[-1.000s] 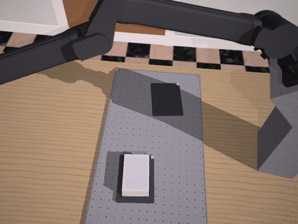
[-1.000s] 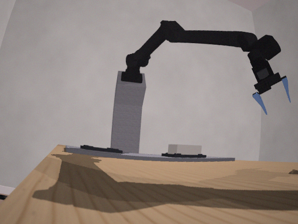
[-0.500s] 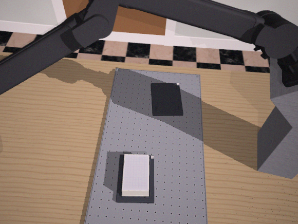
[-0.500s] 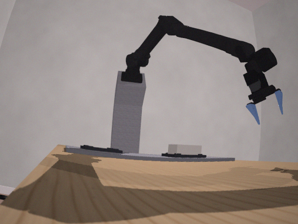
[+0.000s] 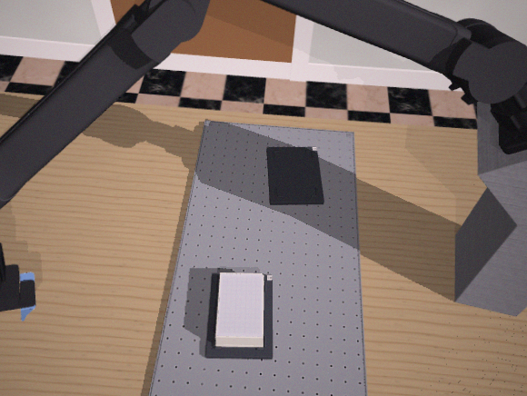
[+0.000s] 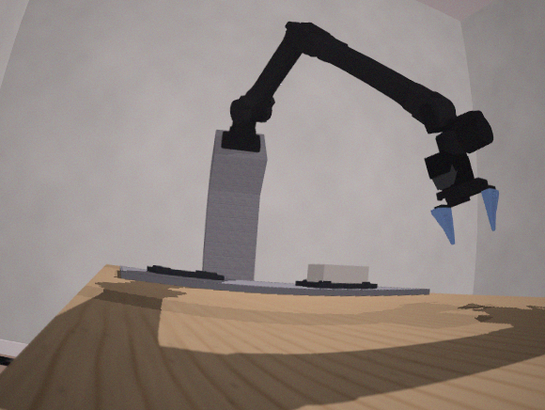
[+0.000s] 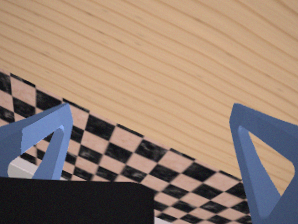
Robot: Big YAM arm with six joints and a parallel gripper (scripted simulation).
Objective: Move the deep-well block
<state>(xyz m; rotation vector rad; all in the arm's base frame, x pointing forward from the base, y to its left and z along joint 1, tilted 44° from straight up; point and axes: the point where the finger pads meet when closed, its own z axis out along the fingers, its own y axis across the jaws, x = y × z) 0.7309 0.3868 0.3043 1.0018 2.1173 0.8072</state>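
Right now the white deep-well block is 37 cm behind my hand, 16 cm to the right of it and 8 cm below it. Also, from my hand: dark plate nest N2: 39 cm behind, 52 cm to the right, 11 cm below; then dark plate nest N1: 37 cm behind, 16 cm to the right, 11 cm below.
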